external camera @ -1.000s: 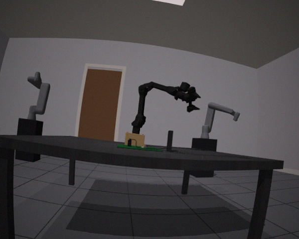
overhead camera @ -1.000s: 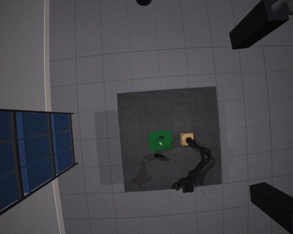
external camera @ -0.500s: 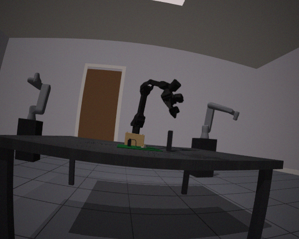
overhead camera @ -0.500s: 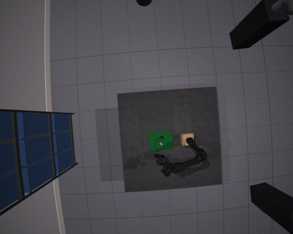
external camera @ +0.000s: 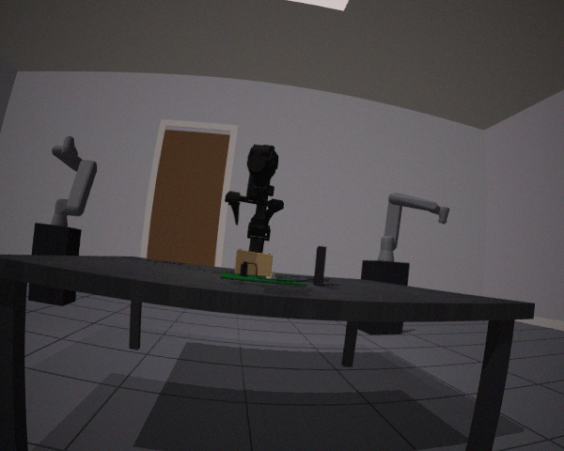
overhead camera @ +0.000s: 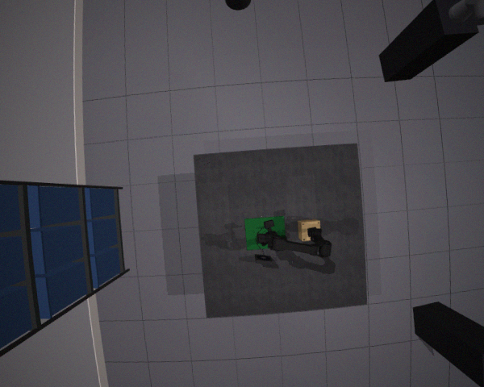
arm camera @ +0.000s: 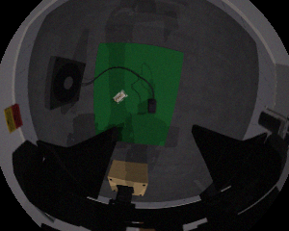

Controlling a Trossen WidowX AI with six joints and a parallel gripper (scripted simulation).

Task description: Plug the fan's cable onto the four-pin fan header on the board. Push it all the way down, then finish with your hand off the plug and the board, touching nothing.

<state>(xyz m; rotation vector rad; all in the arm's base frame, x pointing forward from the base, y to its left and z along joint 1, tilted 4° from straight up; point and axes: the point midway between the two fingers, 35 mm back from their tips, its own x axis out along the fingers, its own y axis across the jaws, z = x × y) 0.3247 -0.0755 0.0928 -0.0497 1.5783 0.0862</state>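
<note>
My gripper tip is 10 mm to the left of the black fan plug and 140 mm above it. From my gripper tip the other things lie so: white fan header (10 mm ahead, 80 mm to the left, 160 mm below); green circuit board (10 mm ahead, 40 mm to the left, 180 mm below); black fan (60 mm ahead, 210 mm to the left, 100 mm below).
</note>
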